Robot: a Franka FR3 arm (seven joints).
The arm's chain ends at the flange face. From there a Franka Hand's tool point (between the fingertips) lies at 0.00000 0.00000 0.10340 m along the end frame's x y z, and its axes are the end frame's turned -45 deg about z.
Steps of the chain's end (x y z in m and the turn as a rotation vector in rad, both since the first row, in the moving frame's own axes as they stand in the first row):
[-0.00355, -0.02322, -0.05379, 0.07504, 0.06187, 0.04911]
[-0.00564, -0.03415, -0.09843, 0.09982, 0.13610, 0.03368]
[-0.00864, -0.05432, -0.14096, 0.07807, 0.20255, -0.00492]
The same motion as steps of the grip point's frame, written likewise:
[0.02392, -0.01964, -0.05428, 0.00931, 0.09681, 0.04911]
[0.03728, -0.02521, -0.09990, -0.02565, 0.16682, 0.03368]
[0.05268, -0.03554, -0.14339, -0.08802, 0.19843, -0.00492]

